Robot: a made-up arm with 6 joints.
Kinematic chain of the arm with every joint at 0, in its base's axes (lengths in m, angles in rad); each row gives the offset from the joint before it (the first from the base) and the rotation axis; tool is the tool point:
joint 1: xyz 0 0 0.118 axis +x
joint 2: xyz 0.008 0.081 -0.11 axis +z
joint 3: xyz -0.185 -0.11 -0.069 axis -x
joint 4: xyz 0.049 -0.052 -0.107 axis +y
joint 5: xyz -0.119 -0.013 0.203 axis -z
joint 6: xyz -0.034 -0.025 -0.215 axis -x
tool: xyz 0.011 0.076 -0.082
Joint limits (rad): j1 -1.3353..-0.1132 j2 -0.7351..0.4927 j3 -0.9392..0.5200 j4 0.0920..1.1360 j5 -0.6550..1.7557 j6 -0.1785..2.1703
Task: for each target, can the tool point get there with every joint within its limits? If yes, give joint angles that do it. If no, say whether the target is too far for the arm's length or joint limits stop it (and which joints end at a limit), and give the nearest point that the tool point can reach.
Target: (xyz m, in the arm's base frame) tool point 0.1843 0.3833 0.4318
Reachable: no: joint limits stop it (at a limit: joint 1, joint 2, joint 3, joint 4, joint 6) | nearest point -0.0952 -0.0949 0.3451 | short by 0.561 m
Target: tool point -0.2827 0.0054 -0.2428
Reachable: yes | joints -0.3102 -0.4871 -0.2576 0.4960 1.3913 0.2565
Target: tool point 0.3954 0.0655 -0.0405
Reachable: no: joint limits stop it (at a limit: joint 1, joint 2, joint 3, joint 4, joint 5, joint 6) | nearest point -0.0099 -0.2912 0.0036 | short by 0.542 m
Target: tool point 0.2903 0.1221 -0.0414
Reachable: no: joint limits stop it (at a limit: joint 1, joint 2, joint 3, joint 4, joint 6) | nearest point -0.1312 0.1971 -0.2134 | short by 0.461 m
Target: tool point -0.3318 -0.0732 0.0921
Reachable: yes | joints -0.9939 -0.2219 0.3796 1.0518 1.1474 1.8618
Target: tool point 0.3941 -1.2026 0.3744
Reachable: no: too far | nearest point -0.0521 -0.4422 0.2123 | short by 0.896 m
